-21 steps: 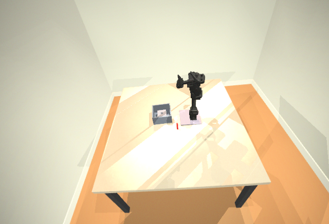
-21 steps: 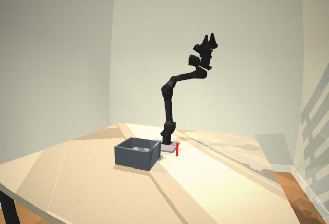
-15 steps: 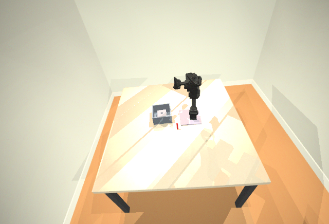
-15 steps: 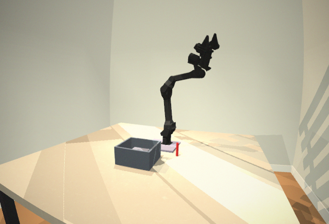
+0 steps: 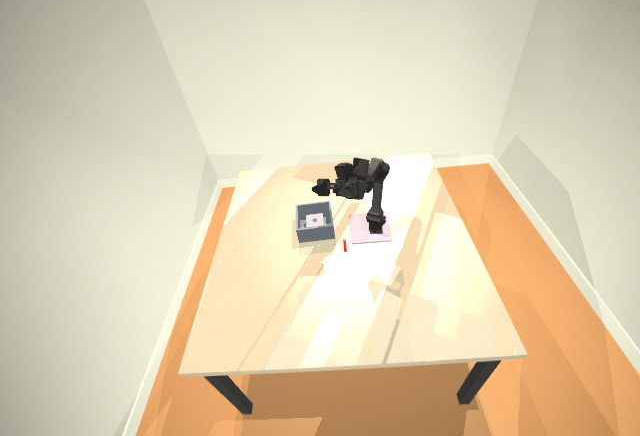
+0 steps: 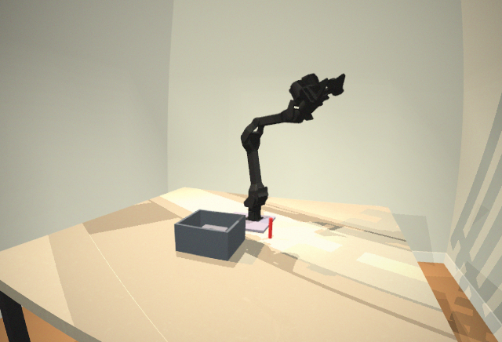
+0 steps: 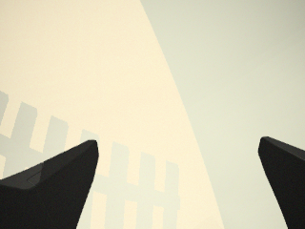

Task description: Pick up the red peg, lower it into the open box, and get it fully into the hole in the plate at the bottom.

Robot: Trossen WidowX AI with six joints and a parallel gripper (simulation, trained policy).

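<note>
Now: gripper tip 550 mm above the red peg, 220 mm to the left of it and 40 mm past it. The rest, counted from my gripper tip: grey box: 560 mm below, 380 mm to the right, 120 mm ahead.
</note>
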